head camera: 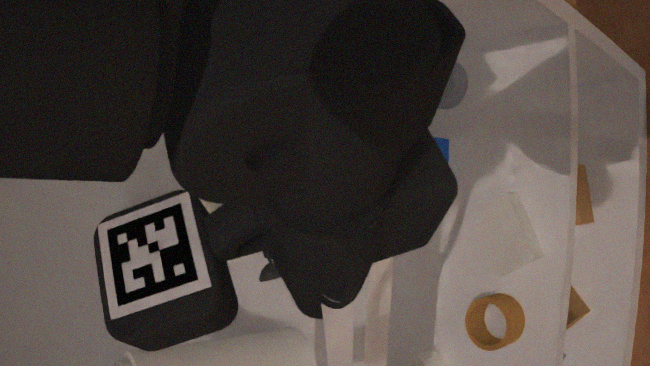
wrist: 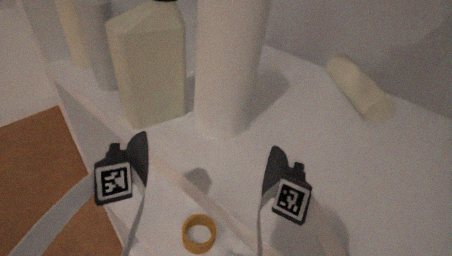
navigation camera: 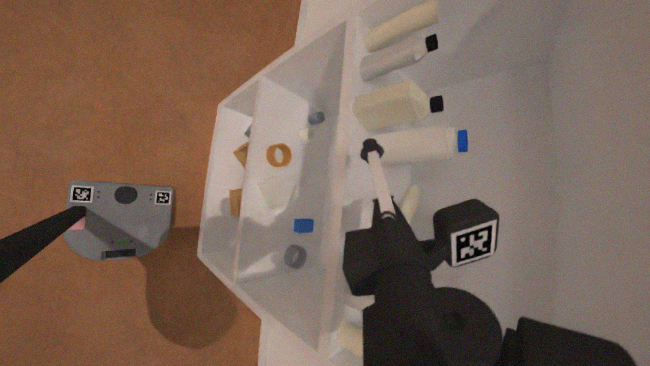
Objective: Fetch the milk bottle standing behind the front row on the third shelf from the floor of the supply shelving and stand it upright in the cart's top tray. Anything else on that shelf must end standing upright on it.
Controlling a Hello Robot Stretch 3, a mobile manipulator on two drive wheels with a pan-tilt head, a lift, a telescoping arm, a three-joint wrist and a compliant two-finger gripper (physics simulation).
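Frame: origin at the robot's base, x ahead, y left, z up, level; millimetres.
Where they show: gripper, fingertip midpoint: (head camera: 302,333); robot's base, origin of the base link: (navigation camera: 126,194).
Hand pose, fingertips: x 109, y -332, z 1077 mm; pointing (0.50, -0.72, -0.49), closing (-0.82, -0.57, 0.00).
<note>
Things, the pixels of their top centre, and the offset from my fingertips.
- white milk bottle, middle of its top: (navigation camera: 467,140) 80 mm ahead, 131 mm right, 134 mm up
- cream bottle with a black cap, middle of its top: (navigation camera: 439,95) 163 mm ahead, 76 mm right, 94 mm up
- short cream cylinder, middle of its top: (navigation camera: 416,205) 60 mm back, 381 mm right, 34 mm down
- orange ring, middle of its top: (head camera: 487,324) (navigation camera: 282,154) 108 mm ahead, 134 mm right, 493 mm down
- blue block, middle of its top: (head camera: 418,153) (navigation camera: 306,226) 198 mm back, 312 mm right, 503 mm down
The white milk bottle (navigation camera: 417,144) (wrist: 227,65) with a blue cap stands upright on the shelf. In the wrist view its lower body stands beyond the space between my fingertips, and its cap is cut off. My gripper (wrist: 208,157) is open and empty, apart from the bottle and low near its foot. In the navigation view one fingertip overlaps the bottle's base; the other is hidden. In the head view the wrist hides the fingers. A cream bottle with a black cap (navigation camera: 390,106) (wrist: 152,75) stands beside the milk bottle. The cart does not show.
A short cream cylinder (navigation camera: 410,204) (wrist: 357,87) lies on the shelf on the other side. Two slim bottles (navigation camera: 392,61) (navigation camera: 402,25) stand farther along. White-walled compartments in front hold an orange ring (head camera: 474,322) (navigation camera: 287,156) (wrist: 199,220) and a blue block (head camera: 441,148) (navigation camera: 303,225).
</note>
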